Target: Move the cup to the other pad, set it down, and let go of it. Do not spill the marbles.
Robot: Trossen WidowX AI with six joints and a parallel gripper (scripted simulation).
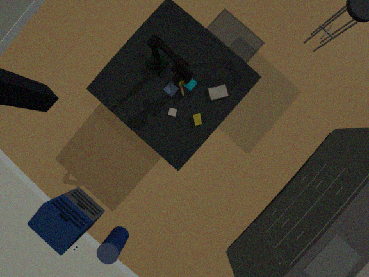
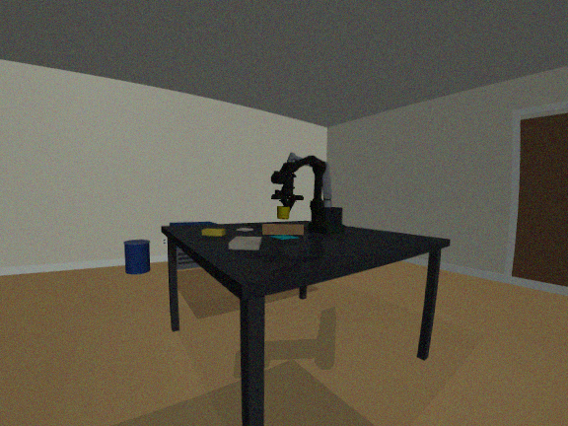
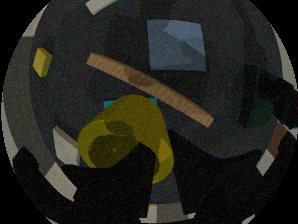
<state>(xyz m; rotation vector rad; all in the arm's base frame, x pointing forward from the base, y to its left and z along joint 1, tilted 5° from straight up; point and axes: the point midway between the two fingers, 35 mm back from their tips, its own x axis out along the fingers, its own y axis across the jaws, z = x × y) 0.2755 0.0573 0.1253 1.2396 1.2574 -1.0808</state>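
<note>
My gripper tip is now 130 mm above the teal pad, 60 mm to the right of it and 50 mm short of it. Also, from my gripper tip: pale blue pad 130 mm below, 120 mm to the right, 40 mm behind; yellow cup 20 mm ahead; wooden bar 110 mm below, 30 mm to the right, 10 mm ahead.
</note>
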